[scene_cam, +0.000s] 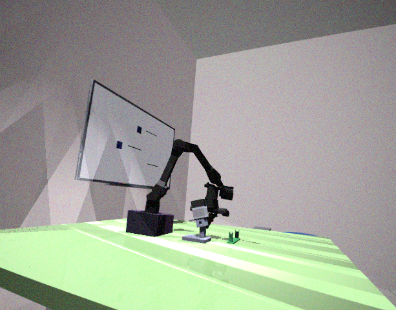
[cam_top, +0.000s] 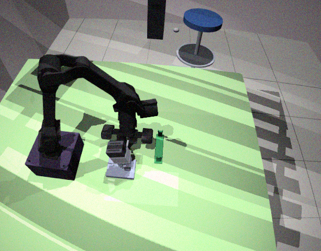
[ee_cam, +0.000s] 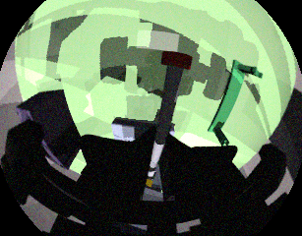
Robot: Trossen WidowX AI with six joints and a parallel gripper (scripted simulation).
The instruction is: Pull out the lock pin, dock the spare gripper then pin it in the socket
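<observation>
My gripper tip is 60 mm to the left of the grey mount. From my gripper tip the other things lie so: spare gripper 70 mm to the right, 80 mm above; green fixture 120 mm ahead, 60 mm to the left, 20 mm below.
</observation>
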